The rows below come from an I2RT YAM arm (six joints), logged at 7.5 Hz.
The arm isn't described. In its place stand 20 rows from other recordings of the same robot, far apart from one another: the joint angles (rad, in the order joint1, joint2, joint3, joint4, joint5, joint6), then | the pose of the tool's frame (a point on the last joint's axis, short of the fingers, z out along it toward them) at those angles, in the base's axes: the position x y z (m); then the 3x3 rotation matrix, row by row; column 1 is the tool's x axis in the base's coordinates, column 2 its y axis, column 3 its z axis.
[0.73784, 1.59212, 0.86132, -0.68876, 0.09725, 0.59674] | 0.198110, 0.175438, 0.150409; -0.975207, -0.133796, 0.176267; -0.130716, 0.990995, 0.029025; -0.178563, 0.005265, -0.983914
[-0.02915, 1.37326, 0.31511, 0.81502, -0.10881, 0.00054] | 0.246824, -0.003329, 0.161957; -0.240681, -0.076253, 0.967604; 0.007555, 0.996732, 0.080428; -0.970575, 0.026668, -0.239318
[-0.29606, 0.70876, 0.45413, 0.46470, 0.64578, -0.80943] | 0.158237, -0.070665, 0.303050; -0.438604, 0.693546, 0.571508; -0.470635, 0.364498, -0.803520; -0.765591, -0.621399, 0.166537
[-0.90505, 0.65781, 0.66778, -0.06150, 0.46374, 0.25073] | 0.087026, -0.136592, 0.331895; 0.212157, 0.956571, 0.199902; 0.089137, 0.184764, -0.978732; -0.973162, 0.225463, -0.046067
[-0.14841, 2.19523, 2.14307, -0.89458, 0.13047, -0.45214] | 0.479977, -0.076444, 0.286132; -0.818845, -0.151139, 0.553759; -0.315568, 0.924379, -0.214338; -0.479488, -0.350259, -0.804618
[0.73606, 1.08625, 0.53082, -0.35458, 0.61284, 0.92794] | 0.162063, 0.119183, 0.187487; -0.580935, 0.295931, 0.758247; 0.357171, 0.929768, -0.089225; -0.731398, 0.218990, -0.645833
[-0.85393, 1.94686, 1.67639, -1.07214, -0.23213, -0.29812] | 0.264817, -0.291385, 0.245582; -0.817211, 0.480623, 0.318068; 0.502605, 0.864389, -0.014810; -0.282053, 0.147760, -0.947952
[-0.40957, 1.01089, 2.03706, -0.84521, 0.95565, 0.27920] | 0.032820, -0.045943, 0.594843; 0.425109, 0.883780, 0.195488; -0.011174, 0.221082, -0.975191; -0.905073, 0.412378, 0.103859
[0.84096, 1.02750, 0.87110, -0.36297, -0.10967, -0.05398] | 0.150340, 0.173893, 0.306302; -0.287060, -0.820842, 0.493776; -0.401307, 0.571107, 0.716093; -0.869799, 0.007406, -0.493351
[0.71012, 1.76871, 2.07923, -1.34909, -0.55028, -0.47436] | 0.245534, 0.235646, 0.414427; -0.235522, -0.971783, -0.012919; -0.715936, 0.164494, 0.678511; -0.657240, 0.169053, -0.734477
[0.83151, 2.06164, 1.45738, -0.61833, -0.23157, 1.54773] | 0.275068, 0.313809, 0.154381; -0.786389, 0.615352, 0.054166; 0.581729, 0.708208, 0.400040; 0.207805, 0.346097, -0.914895
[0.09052, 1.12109, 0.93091, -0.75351, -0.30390, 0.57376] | 0.218654, 0.030544, 0.276433; -0.819021, 0.218400, 0.530572; 0.445709, 0.824499, 0.348633; -0.361314, 0.522018, -0.772624
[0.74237, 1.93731, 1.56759, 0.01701, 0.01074, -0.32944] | 0.344806, 0.315822, 0.289521; -0.024566, -0.714966, 0.698727; -0.461550, 0.628099, 0.626469; -0.886774, -0.307108, -0.345422
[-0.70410, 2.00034, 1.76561, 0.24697, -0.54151, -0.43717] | 0.382822, -0.301064, 0.356170; -0.060095, 0.150627, 0.986762; -0.424961, 0.890628, -0.161833; -0.903215, -0.429061, 0.010489
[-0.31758, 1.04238, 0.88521, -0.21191, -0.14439, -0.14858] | 0.229735, -0.070123, 0.323001; -0.365814, 0.128797, 0.921733; -0.033959, 0.987871, -0.151516; -0.930068, -0.086728, -0.357003
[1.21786, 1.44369, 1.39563, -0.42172, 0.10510, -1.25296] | 0.118152, 0.309949, 0.374006; 0.806830, -0.430164, 0.404949; -0.542661, -0.268655, 0.795829; -0.233545, -0.861849, -0.450192
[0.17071, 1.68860, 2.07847, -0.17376, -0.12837, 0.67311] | 0.355571, 0.065921, 0.547724; -0.016632, -0.359820, 0.932874; 0.624544, 0.724863, 0.290722; -0.780813, 0.587456, 0.212667
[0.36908, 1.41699, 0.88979, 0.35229, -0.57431, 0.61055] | 0.294997, 0.134843, 0.284896; -0.592678, -0.563909, 0.575100; 0.286842, 0.519429, 0.804932; -0.752632, 0.642028, -0.146101
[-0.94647, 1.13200, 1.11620, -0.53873, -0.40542, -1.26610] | 0.154302, -0.190152, 0.352423; -0.616608, -0.128737, 0.776673; -0.643775, 0.650304, -0.403309; -0.453153, -0.748686, -0.483860
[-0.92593, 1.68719, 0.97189, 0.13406, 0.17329, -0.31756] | 0.215163, -0.296281, 0.200444; -0.586388, 0.727088, 0.357060; 0.267941, 0.590089, -0.761579; -0.764432, -0.350910, -0.540837
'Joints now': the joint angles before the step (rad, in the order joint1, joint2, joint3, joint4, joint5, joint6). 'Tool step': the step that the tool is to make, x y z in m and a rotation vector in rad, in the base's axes. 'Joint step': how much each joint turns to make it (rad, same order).
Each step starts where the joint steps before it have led.
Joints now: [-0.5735, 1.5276, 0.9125, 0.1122, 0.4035, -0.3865]
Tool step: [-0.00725, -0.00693, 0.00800, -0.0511, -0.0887, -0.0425]
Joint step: [-0.0282, -0.0220, -0.0264, 0.1012, 0.0100, 0.0134]
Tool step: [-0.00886, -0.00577, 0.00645, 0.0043, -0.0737, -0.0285]
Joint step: [-0.0315, -0.0248, -0.0115, 0.0265, -0.0201, 0.0453]
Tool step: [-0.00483, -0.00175, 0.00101, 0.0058, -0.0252, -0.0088]
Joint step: [-0.0142, -0.0126, -0.0110, 0.0084, -0.0120, 0.0179]
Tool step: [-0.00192, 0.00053, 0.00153, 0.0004, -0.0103, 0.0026]
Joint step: [-0.0030, -0.0099, -0.0048, 0.0012, -0.0075, 0.0045]
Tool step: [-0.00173, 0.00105, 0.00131, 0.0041, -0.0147, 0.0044]
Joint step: [-0.0017, -0.0104, -0.0057, 0.0009, -0.0098, 0.0101]
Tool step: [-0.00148, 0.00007, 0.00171, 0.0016, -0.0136, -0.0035]
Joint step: [-0.0029, -0.0074, -0.0018, 0.0007, -0.0026, 0.0098]
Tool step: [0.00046, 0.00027, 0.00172, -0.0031, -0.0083, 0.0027]
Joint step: [0.0013, -0.0018, 0.0024, 0.0035, -0.0022, 0.0021]
